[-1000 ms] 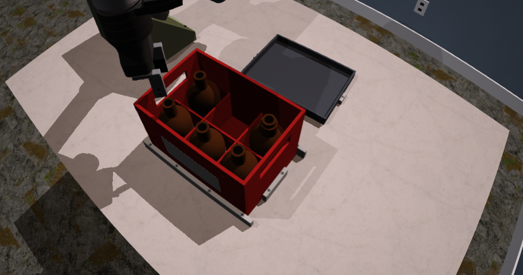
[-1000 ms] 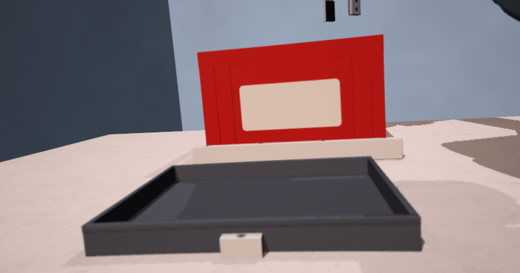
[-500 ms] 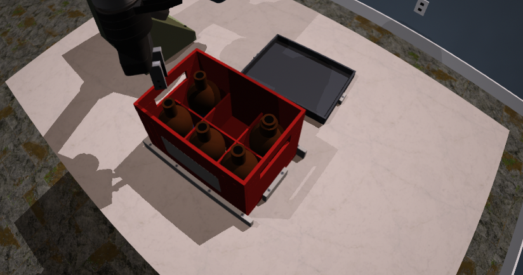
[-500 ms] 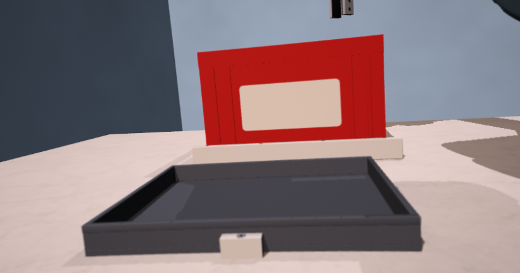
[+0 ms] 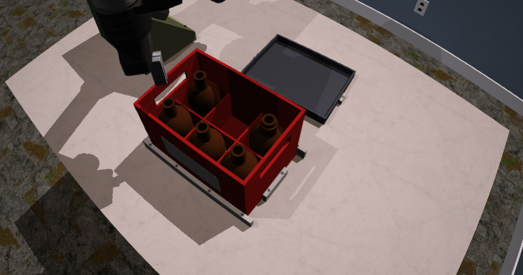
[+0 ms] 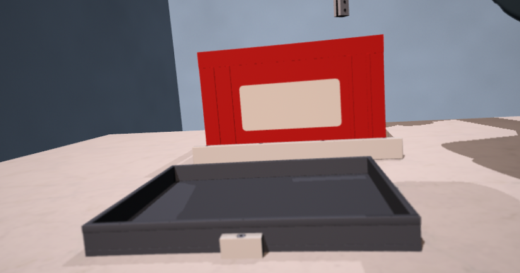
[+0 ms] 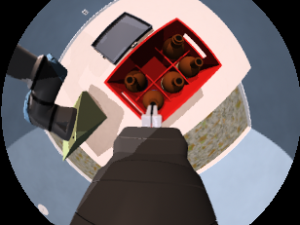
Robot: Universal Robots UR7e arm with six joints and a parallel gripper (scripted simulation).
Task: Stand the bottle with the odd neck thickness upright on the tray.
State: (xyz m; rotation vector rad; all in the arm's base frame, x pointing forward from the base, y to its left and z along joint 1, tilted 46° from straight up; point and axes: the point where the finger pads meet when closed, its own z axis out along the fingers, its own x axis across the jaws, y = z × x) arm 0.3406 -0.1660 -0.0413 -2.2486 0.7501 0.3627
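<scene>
My gripper is now 8 cm short of the red crate, 5 cm to the right of it and 16 cm above it. The rest, counted from my hand: bottle: 17 cm ahead, 11 cm to the left, 15 cm below; dark grey tray: 6 cm ahead, 34 cm to the left, 23 cm below.
</scene>
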